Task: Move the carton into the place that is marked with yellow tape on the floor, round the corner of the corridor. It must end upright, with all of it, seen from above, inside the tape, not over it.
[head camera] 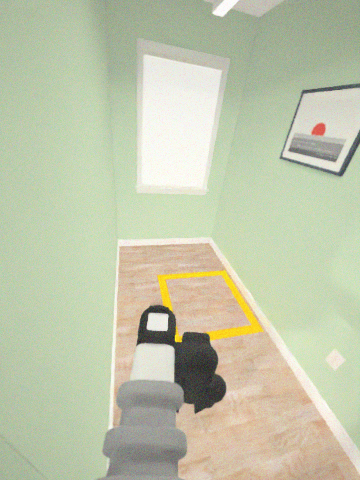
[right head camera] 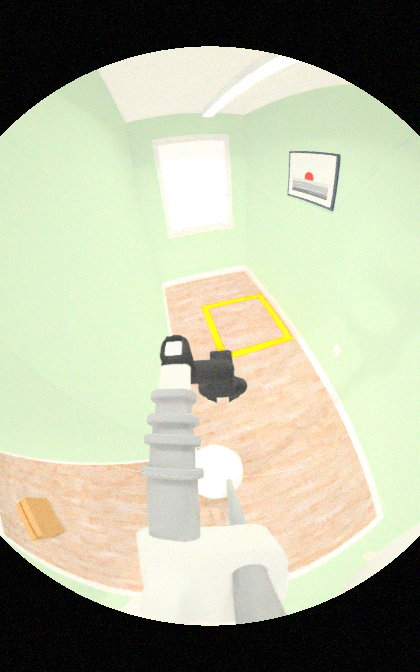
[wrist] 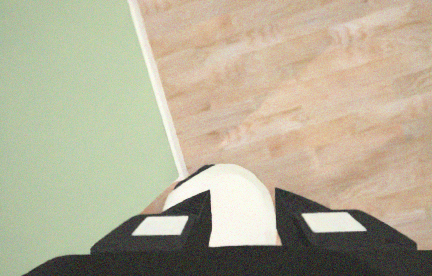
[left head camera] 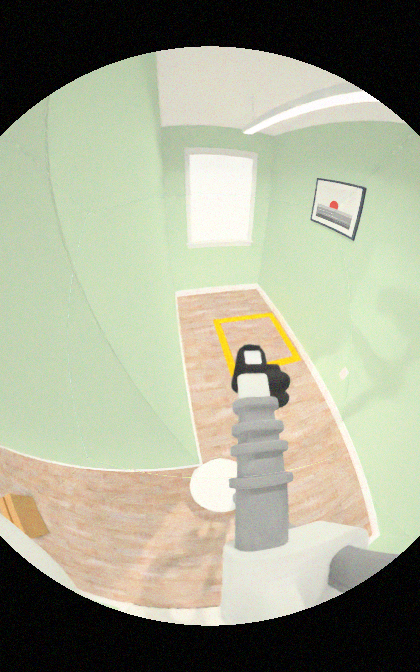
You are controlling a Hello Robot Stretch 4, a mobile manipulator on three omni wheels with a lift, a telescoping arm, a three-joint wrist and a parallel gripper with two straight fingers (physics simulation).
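Pixels of known places: gripper, between the fingertips: (head camera: 186, 407) (wrist: 243, 208); robot's base, origin of its link: (wrist: 221, 212).
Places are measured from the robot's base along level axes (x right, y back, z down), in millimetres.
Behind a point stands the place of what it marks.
Observation:
The orange-brown carton (left head camera: 31, 515) (right head camera: 48, 518) is on the floor at the lower left of both side head views; whether it is upright is hard to tell. It does not show in the head camera or wrist views. The yellow tape square (head camera: 235, 333) @(x 678, y -1169, z 28 mm) (left head camera: 245, 318) (right head camera: 262, 346) lies on the corridor floor beyond my arm, near the right wall. Nothing stands inside the part of it that shows. My gripper (wrist: 243, 208) @(x 88, y -303, z -921 mm) is open and empty, fingers apart, far from the carton. In the head views the wrist hides much of the fingers.
A green wall (head camera: 55, 225) @(x -206, y -430, z -1330 mm) (left head camera: 115, 250) (wrist: 65, 125) @(x -192, y -371, z -668 mm) runs along the left and ends in a corner near my base. My extended arm (head camera: 150, 415) @(x 3, y -181, z -1255 mm) (left head camera: 261, 515) (right head camera: 173, 505) reaches along it. A white round part (left head camera: 212, 485) (right head camera: 220, 470) shows low beside the arm. A window wall closes the corridor.

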